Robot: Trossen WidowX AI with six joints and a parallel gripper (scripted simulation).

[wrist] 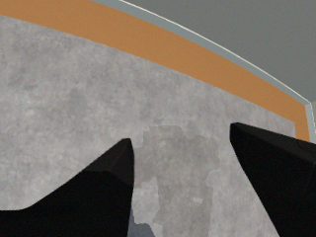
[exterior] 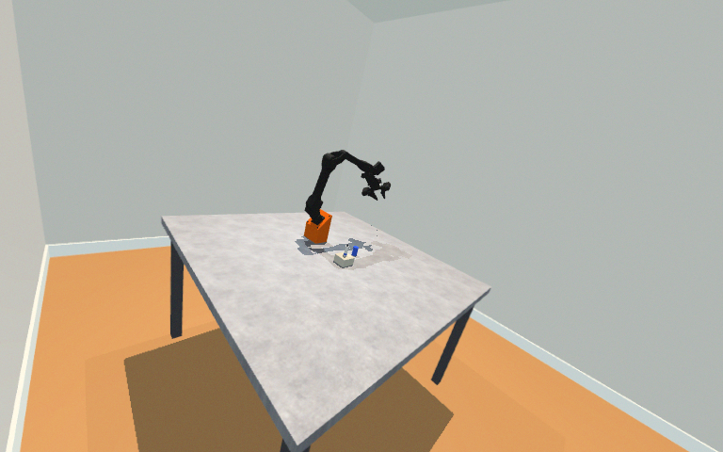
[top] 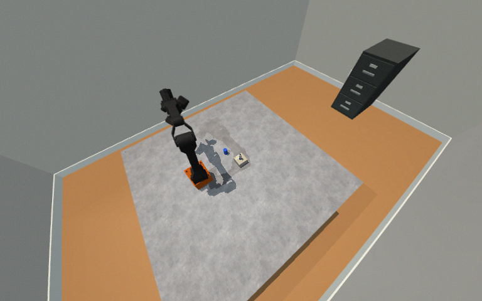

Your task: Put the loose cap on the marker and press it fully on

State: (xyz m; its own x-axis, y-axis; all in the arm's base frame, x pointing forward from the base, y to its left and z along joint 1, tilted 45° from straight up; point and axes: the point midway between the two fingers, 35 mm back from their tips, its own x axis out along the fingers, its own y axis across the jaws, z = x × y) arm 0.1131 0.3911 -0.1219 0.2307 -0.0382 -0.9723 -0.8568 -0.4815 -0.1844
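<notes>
The blue cap is 13 cm ahead of my gripper tip, 29 cm to the right of it and 26 cm below it. The rest, counted from my gripper tip: holder block 18 cm ahead, 42 cm to the right, 27 cm below.
</notes>
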